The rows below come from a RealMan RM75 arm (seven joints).
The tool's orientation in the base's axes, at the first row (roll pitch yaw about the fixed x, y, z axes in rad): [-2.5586 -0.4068 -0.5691]
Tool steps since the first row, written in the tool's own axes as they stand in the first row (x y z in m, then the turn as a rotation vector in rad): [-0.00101 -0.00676 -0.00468 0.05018 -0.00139 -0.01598]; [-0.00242 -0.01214 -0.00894 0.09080 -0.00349 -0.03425]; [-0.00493 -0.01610 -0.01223 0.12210 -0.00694 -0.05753]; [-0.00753 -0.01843 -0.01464 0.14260 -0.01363 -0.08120]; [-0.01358 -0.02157 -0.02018 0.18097 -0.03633 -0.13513]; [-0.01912 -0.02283 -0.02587 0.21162 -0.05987 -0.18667]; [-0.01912 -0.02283 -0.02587 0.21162 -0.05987 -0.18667]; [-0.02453 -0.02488 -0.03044 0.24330 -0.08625 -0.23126]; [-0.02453 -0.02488 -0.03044 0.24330 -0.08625 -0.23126]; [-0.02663 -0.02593 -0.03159 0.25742 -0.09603 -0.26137]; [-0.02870 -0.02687 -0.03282 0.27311 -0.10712 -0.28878]
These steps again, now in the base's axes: [-0.00167 0.00471 0.00661 0.03000 -0.02826 0.03281]; [-0.00378 0.00861 0.01203 0.05149 -0.05186 0.06395]; [-0.00656 0.01216 0.01557 0.06324 -0.07117 0.09593]; [-0.00933 0.01467 0.01756 0.06727 -0.08259 0.12557]; [-0.01636 0.01865 0.02100 0.07199 -0.09836 0.19358]; [-0.02358 0.02080 0.02381 0.07235 -0.10894 0.25712]; [-0.02358 0.02080 0.02381 0.07235 -0.10894 0.25712]; [-0.02985 0.02386 0.02621 0.07825 -0.11571 0.31718]; [-0.02985 0.02386 0.02621 0.07825 -0.11571 0.31718]; [-0.03186 0.02543 0.02679 0.07446 -0.12328 0.35080]; [-0.03391 0.02688 0.02739 0.07380 -0.12978 0.38363]
